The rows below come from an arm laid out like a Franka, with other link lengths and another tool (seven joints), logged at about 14 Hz.
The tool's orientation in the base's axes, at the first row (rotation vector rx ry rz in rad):
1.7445 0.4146 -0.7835
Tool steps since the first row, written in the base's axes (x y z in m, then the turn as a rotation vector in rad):
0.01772 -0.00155 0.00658 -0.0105 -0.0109 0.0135
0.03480 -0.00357 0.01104 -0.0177 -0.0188 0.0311
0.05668 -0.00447 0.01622 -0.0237 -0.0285 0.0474
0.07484 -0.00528 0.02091 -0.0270 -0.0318 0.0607
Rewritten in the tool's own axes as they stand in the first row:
0.00836 0.01633 -0.00479 -0.0156 0.0064 0.0113
0.01777 0.03091 -0.00862 -0.0320 0.0168 0.0181
0.03001 0.04867 -0.01504 -0.0464 0.0276 0.0265
0.03991 0.06371 -0.02036 -0.0576 0.0360 0.0285

